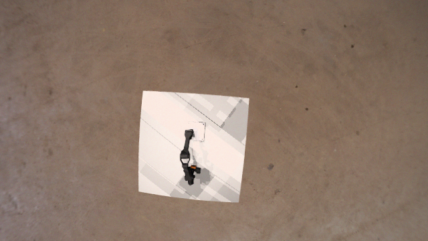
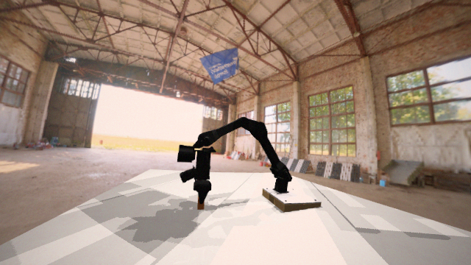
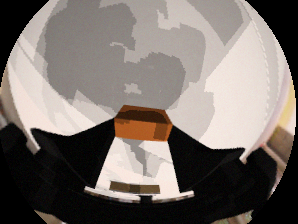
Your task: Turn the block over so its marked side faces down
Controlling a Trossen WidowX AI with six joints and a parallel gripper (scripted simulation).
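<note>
Now: the block 10 mm behind my gripper tip.
</note>
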